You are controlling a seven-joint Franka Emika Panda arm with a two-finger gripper.
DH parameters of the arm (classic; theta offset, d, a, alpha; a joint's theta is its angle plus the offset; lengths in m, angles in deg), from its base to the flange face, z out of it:
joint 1: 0 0.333 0 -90
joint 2: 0 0 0 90
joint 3: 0 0.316 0.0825 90
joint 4: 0 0 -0.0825 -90
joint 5: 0 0.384 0 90
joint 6: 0 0 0.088 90
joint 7: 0 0.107 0 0
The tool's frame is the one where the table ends.
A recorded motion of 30 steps. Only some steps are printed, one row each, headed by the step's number.
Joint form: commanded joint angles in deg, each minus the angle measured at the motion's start. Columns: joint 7, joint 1, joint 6, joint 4, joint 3, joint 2, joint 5.
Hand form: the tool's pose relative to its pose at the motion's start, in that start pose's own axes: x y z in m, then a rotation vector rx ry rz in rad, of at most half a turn. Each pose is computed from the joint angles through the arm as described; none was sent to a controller.
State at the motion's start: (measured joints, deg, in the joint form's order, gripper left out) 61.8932 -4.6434 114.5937 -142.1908 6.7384 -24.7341 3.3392
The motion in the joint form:
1: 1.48 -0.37 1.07 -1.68 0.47 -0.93 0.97
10: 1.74 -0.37 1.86 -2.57 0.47 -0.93 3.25
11: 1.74 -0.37 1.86 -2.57 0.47 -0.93 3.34
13: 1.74 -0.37 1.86 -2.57 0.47 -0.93 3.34
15: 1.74 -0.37 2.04 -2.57 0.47 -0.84 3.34
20: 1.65 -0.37 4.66 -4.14 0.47 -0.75 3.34
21: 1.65 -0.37 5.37 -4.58 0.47 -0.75 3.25
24: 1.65 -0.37 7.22 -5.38 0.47 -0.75 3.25
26: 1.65 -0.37 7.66 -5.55 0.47 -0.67 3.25
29: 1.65 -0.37 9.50 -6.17 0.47 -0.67 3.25
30: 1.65 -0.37 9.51 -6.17 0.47 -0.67 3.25
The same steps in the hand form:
1: -0.0035 0.0045 0.0060 0.0092 -0.0062 0.0339
10: -0.0058 0.0051 0.0120 0.0238 -0.0382 0.0572
11: -0.0059 0.0051 0.0120 0.0245 -0.0394 0.0579
13: -0.0059 0.0051 0.0120 0.0245 -0.0394 0.0579
15: -0.0056 0.0046 0.0123 0.0259 -0.0388 0.0580
20: -0.0048 0.0058 0.0216 0.0402 -0.0296 0.0597
21: -0.0046 0.0063 0.0241 0.0435 -0.0257 0.0598
24: -0.0039 0.0063 0.0277 0.0593 -0.0164 0.0616
26: -0.0036 0.0062 0.0289 0.0622 -0.0147 0.0620
29: -0.0027 0.0057 0.0309 0.0807 -0.0040 0.0635
30: -0.0027 0.0056 0.0309 0.0809 -0.0039 0.0635

